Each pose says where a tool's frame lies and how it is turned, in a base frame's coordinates. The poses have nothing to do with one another.
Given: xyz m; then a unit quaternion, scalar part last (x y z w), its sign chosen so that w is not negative.
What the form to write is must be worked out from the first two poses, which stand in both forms.
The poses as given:
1: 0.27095 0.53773 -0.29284 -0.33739 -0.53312 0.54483 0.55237
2: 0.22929 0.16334 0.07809 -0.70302 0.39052 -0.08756 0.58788
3: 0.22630 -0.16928 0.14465 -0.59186 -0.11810 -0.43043 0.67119
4: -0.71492 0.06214 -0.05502 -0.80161 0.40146 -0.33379 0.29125
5: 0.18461 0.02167 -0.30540 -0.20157 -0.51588 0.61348 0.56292
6: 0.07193 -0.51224 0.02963 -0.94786 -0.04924 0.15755 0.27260
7: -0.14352 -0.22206 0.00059 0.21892 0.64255 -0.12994 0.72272
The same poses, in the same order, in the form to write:
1: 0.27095 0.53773 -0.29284 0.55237 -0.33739 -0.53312 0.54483
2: 0.22929 0.16334 0.07809 0.58788 -0.70302 0.39052 -0.08756
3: 0.22630 -0.16928 0.14465 0.67119 -0.59186 -0.11810 -0.43043
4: -0.71492 0.06214 -0.05502 0.29125 -0.80161 0.40146 -0.33379
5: 0.18461 0.02167 -0.30540 0.56292 -0.20157 -0.51588 0.61348
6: 0.07193 -0.51224 0.02963 0.27260 -0.94786 -0.04924 0.15755
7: -0.14352 -0.22206 0.00059 0.72272 0.21892 0.64255 -0.12994
